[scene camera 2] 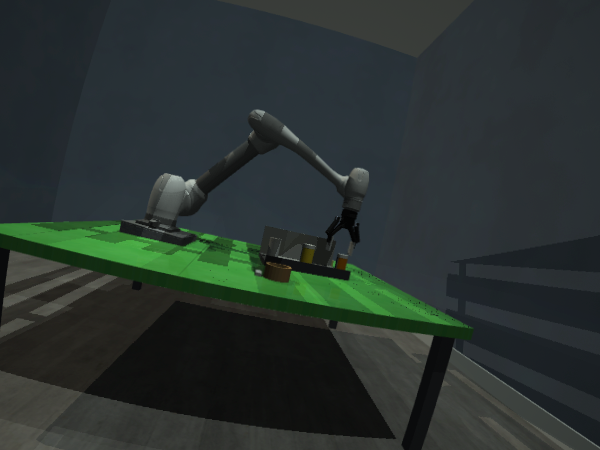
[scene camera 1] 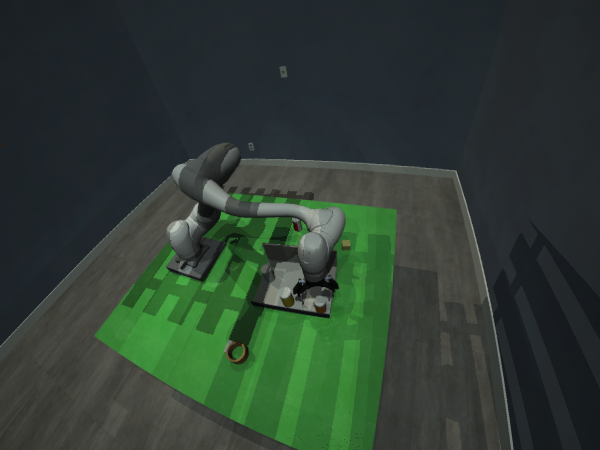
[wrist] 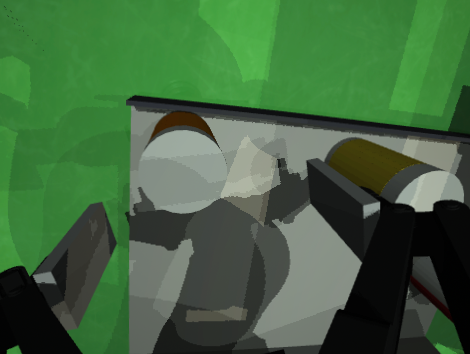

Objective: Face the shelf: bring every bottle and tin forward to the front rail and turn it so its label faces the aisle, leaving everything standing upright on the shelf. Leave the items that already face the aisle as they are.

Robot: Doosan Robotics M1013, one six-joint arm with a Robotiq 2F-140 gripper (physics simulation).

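Frame: origin at the arm's base, x down, y left, z ahead, level; centimetres.
Where they show: gripper, between the fingertips: (scene camera 2: 338, 252) (scene camera 1: 316, 296) (wrist: 210, 202); arm's base, origin of its link: (scene camera 2: 158, 227) (scene camera 1: 192, 254).
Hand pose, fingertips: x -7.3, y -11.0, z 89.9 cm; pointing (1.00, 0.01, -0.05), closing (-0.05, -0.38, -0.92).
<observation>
Each offset is from my fingertips to the top centre of the thing. Level surfaces: height alone.
The shelf (scene camera 1: 287, 275) (scene camera 2: 320, 268) (wrist: 300, 117) has a dark front rail. An orange tin with a white lid {dy -1.5, dx +0.3, dz +1.9 cm} (scene camera 1: 320, 306) (scene camera 2: 341, 262) (wrist: 182, 170) stands upright near the rail at the shelf's right end in the scene views. A yellow tin {dy -2.0, dx -1.0, dz -15.3 cm} (scene camera 1: 287, 298) (scene camera 2: 307, 254) (wrist: 372, 162) stands upright near the rail, to its left. A grey tin {dy +9.1, dx +0.0, dz -30.7 cm} (scene camera 1: 267, 272) (scene camera 2: 274, 247) (wrist: 427, 277) stands farther back at the left end; fingers partly hide it in the wrist view. My gripper (scene camera 1: 316, 294) (scene camera 2: 340, 247) (wrist: 210, 202) is open and empty, above and slightly behind the orange tin. Label directions are unclear.
A red and white can {dy +50.7, dx +2.3, dz -28.1 cm} (scene camera 1: 297, 225) stands on the green table {dx +11.9 cm} (scene camera 1: 200, 370) (scene camera 2: 150, 265) behind the shelf. A small tan block {dy +41.5, dx +8.1, dz +6.3 cm} (scene camera 1: 346, 245) lies at the back right. A brown ring {dy -33.4, dx +6.9, dz -30.0 cm} (scene camera 1: 229, 354) (scene camera 2: 278, 273) and a small white object {dy -32.2, dx +10.7, dz -36.7 cm} (scene camera 2: 258, 272) lie in front of the shelf.
</observation>
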